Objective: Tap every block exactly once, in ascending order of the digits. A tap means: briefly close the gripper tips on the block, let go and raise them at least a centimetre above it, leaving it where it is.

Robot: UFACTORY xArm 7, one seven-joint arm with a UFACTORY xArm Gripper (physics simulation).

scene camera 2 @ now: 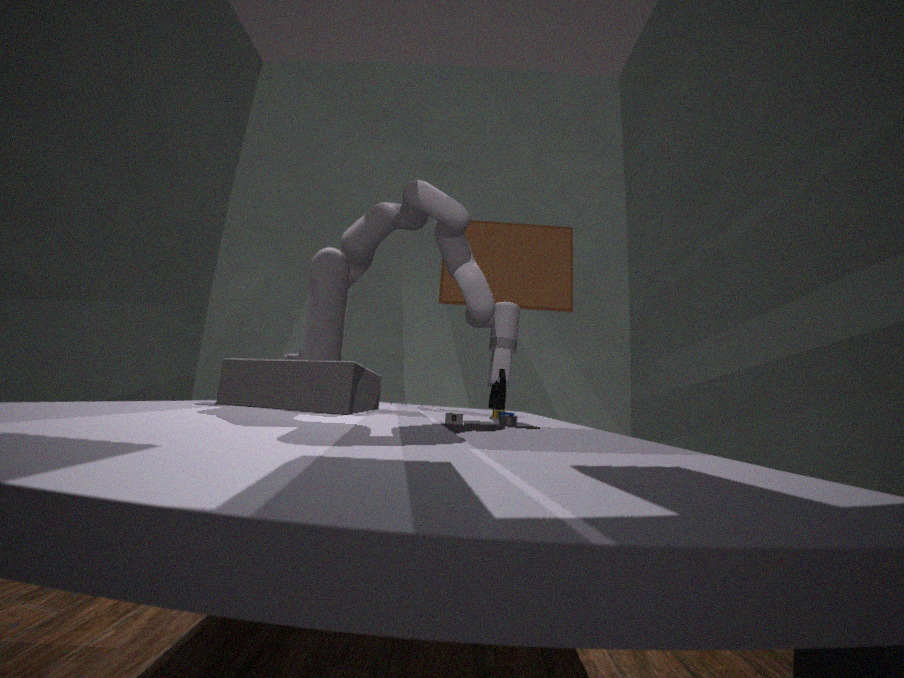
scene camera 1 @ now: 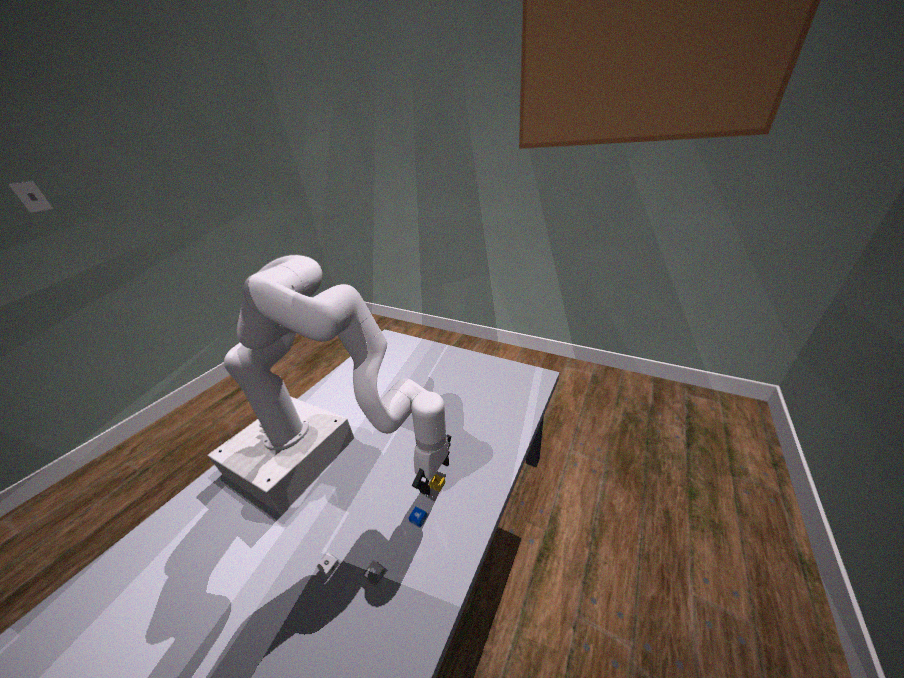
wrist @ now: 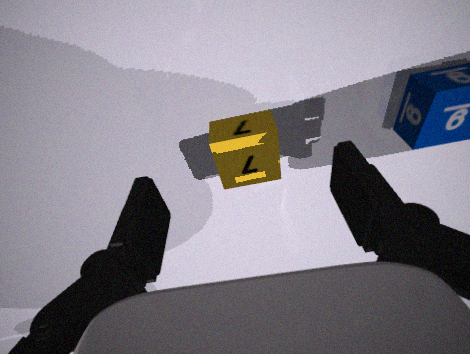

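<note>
The yellow block (scene camera 1: 436,481) (scene camera 2: 495,413) (wrist: 250,167) bears a 7, seen upside down in the wrist view. The blue block (scene camera 1: 417,516) (wrist: 452,114) lies beside it, at the right edge of the wrist view; its barred digit looks like an upside-down 6. A white block (scene camera 1: 327,562) (scene camera 2: 454,418) and a grey block (scene camera 1: 375,571) (scene camera 2: 508,421) stand farther off; their digits are too small to read surely. My gripper (scene camera 1: 434,470) (scene camera 2: 497,408) (wrist: 244,180) is open and empty, low over the yellow block, fingertips apart on either side of it in the wrist view.
The blocks stand on the long pale table (scene camera 1: 503,394) (scene camera 2: 438,488), crossed by shadows. The arm's base box (scene camera 1: 310,467) (scene camera 2: 292,383) stands on the same table, on the side away from the blocks. The table's long edge runs beyond the yellow and blue blocks.
</note>
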